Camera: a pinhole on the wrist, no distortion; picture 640 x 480 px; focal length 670.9 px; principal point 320.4 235.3 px. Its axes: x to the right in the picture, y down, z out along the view. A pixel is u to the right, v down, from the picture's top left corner.
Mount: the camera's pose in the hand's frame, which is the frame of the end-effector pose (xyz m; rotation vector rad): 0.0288 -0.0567 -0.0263 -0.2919 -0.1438 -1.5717
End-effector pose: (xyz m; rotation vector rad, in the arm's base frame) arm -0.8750 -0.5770 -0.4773 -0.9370 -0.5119 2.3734
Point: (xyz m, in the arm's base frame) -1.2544 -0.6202 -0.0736
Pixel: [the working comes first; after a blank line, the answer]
In the camera's frame: 0.1499 -0.0790 0.5553

502 140
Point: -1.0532 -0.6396 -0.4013
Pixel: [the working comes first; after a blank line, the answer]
In the camera's frame: -0.0630 -0.0179 0.2404

145 185
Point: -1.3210 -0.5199 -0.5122
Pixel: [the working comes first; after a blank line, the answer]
In the camera's frame: -0.0880 0.2642 0.3751

outside the picture
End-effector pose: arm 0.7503 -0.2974 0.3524 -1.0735 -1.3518 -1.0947
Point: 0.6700 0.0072 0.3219
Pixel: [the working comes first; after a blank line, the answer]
In the camera's frame: 0.0632 -0.0777 0.3310

448 78
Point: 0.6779 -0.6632 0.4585
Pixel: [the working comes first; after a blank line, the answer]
In the camera's frame: -0.0162 0.1016 -0.3245

behind the camera
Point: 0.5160 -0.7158 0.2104
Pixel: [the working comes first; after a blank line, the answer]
In the camera's frame: 0.1538 -0.1318 -0.4091

behind the camera
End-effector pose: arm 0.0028 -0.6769 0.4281 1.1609 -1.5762 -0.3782
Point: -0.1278 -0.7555 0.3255
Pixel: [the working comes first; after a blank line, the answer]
In the camera's frame: 0.0500 -0.0495 0.1928

494 63
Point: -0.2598 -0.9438 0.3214
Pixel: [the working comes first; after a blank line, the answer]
In the camera's frame: 0.1263 0.0781 0.3683

551 377
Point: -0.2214 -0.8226 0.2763
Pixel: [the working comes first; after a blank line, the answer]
In the camera's frame: 0.1059 -0.0389 0.3044

554 149
